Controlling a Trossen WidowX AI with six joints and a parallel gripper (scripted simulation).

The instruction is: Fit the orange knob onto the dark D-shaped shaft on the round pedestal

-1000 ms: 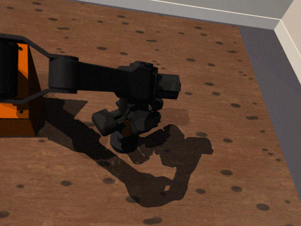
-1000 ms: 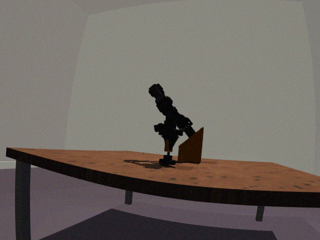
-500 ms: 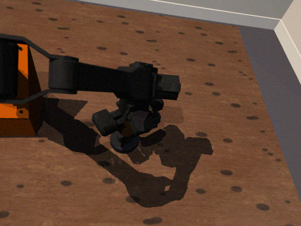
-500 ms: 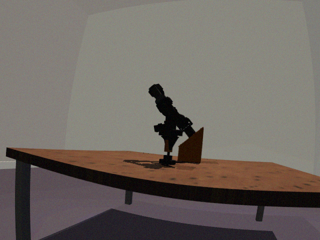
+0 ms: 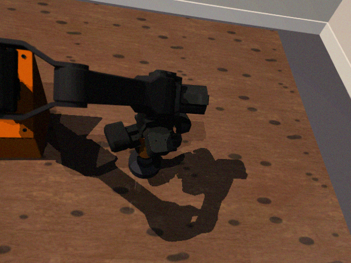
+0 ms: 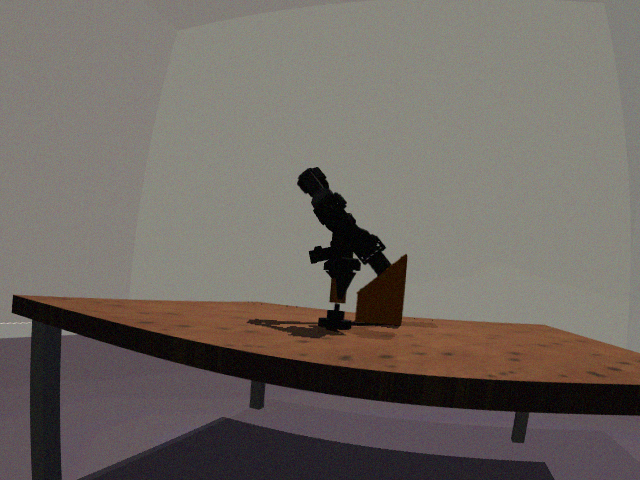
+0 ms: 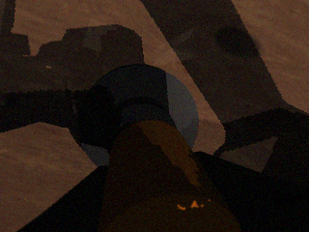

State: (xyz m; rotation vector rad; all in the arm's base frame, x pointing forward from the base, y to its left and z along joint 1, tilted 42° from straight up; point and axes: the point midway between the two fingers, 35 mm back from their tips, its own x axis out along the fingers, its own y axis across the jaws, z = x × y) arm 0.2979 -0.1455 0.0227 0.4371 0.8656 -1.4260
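My gripper tip is now 2 cm below the knob. Also, from my gripper tip: dark pedestal 4 cm below.
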